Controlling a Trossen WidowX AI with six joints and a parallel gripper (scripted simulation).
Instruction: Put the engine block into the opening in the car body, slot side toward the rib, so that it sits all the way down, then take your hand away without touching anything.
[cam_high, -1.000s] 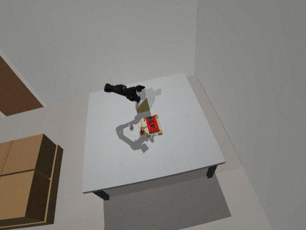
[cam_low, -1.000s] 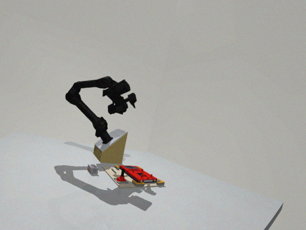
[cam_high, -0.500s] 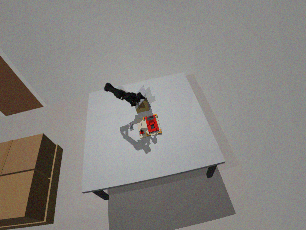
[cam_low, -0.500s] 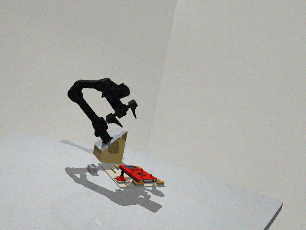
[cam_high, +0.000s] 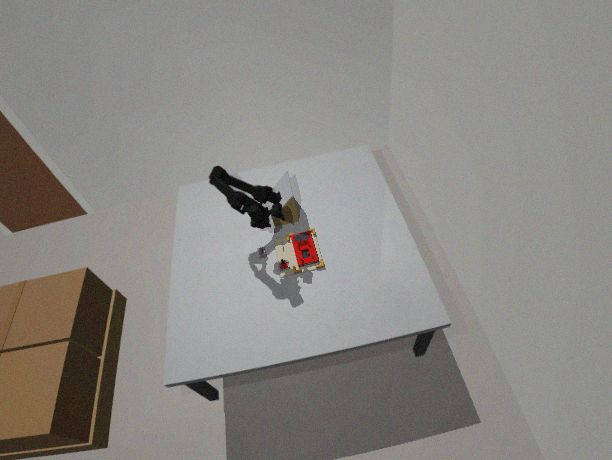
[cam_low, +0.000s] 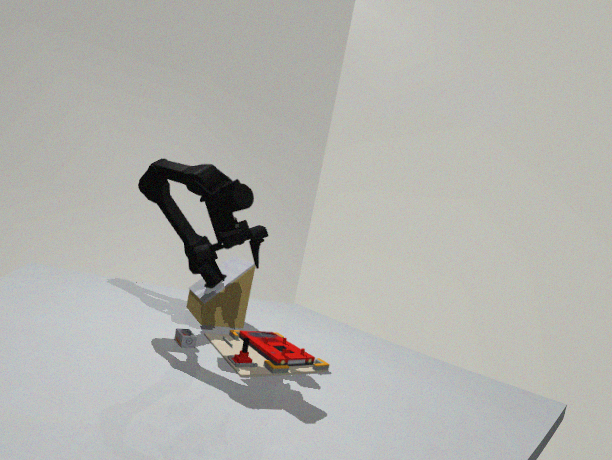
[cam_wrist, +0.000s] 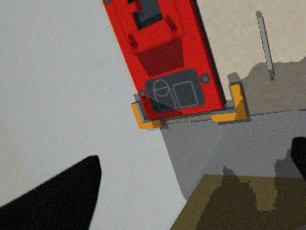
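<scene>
Now: the grey engine block 170 mm below my gripper tip, 120 mm to the right of it and 20 mm ahead of it. Also, from my gripper tip: black post: 150 mm below, 130 mm ahead, 30 mm to the right.
</scene>
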